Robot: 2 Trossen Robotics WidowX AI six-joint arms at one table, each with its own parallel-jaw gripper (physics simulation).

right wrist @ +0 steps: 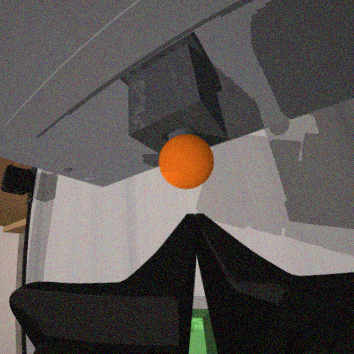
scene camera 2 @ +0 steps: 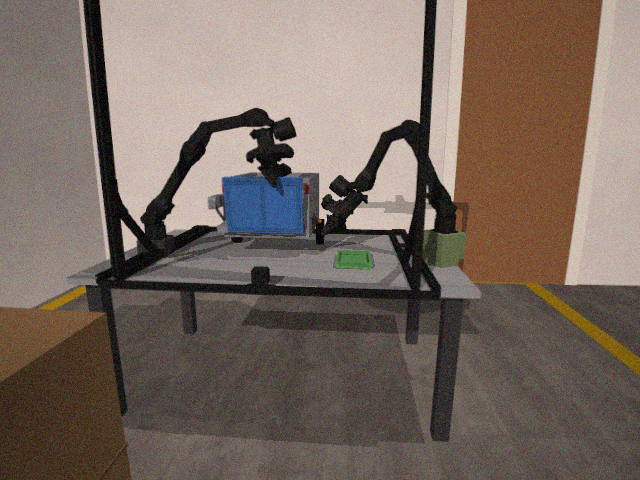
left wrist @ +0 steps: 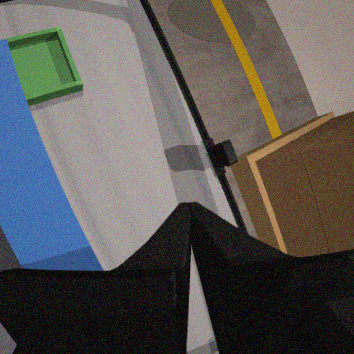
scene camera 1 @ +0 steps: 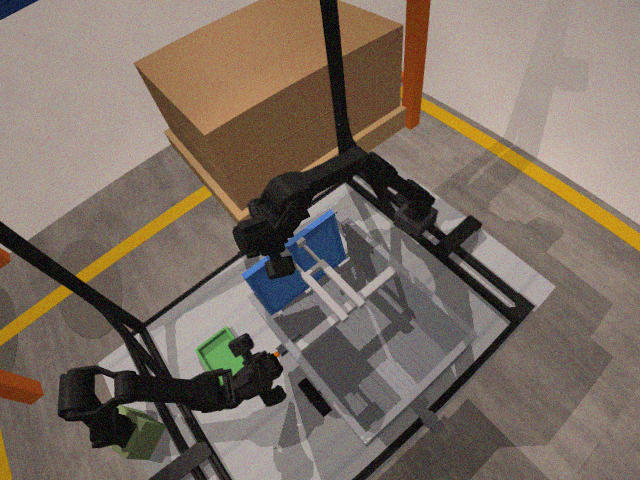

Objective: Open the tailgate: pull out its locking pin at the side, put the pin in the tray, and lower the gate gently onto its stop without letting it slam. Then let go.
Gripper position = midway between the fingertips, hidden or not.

My right gripper (scene camera 1: 273,354) is shut, with nothing in its grasp. Also in view: an orange-headed locking pin (right wrist: 185,161). I also see my left gripper (scene camera 2: 274,187), a blue tailgate (scene camera 2: 252,205) and a grey truck bed (right wrist: 95,95).
My left gripper also shows in the left wrist view (left wrist: 187,210) and in scene camera 1 (scene camera 1: 262,247). My right gripper shows as well in the right wrist view (right wrist: 194,221) and in scene camera 2 (scene camera 2: 321,235). The blue tailgate also shows in scene camera 1 (scene camera 1: 322,236). The left wrist view does not show the orange-headed locking pin: it is out of frame.
